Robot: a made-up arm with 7 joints. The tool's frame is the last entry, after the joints.
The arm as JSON. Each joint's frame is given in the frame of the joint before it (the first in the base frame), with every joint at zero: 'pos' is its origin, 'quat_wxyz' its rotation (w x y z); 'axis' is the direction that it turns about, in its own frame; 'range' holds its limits. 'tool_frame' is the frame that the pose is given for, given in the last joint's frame.
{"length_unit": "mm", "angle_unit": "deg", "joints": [
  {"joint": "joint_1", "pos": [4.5, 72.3, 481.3], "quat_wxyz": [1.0, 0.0, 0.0, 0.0], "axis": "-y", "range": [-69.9, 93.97]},
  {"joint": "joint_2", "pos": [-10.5, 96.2, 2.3], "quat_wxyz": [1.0, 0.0, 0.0, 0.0], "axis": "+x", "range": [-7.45, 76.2]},
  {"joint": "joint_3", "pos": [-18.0, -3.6, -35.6], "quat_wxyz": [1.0, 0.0, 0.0, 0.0], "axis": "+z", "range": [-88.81, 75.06]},
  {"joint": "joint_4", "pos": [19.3, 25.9, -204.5], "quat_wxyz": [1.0, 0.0, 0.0, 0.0], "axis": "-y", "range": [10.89, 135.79]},
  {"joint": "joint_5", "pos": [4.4, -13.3, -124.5], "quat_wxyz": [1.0, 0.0, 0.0, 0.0], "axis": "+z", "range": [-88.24, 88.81]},
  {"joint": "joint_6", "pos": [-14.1, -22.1, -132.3], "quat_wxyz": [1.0, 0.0, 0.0, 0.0], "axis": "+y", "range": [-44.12, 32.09]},
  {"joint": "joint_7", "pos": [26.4, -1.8, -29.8], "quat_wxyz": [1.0, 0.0, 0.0, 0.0], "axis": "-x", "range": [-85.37, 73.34]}
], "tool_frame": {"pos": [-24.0, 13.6, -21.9], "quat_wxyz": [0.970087, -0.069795, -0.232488, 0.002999]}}
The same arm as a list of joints. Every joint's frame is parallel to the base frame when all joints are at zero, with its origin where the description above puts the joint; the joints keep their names.
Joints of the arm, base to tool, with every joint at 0 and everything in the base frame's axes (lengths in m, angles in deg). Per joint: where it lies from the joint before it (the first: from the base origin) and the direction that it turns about. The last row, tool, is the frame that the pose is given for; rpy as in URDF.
joint_1: axis 0 -1 0 xyz 0.0045 0.0723 0.4813
joint_2: axis 1 0 0 xyz -0.0105 0.0962 0.0023
joint_3: axis 0 0 1 xyz -0.018 -0.0036 -0.0356
joint_4: axis 0 -1 0 xyz 0.0193 0.0259 -0.2045
joint_5: axis 0 0 1 xyz 0.0044 -0.0133 -0.1245
joint_6: axis 0 1 0 xyz -0.0141 -0.0221 -0.1323
joint_7: axis -1 0 0 xyz 0.0264 -0.0018 -0.0298
tool: xyz -0.024 0.0136 -0.0219 rpy -8.82 -26.79 2.46
Joint limits (deg, base to tool): -69.9..93.97 -7.45..76.2 -88.81..75.06 10.89..135.79 -88.24..88.81 -44.12..32.09 -85.37..73.34

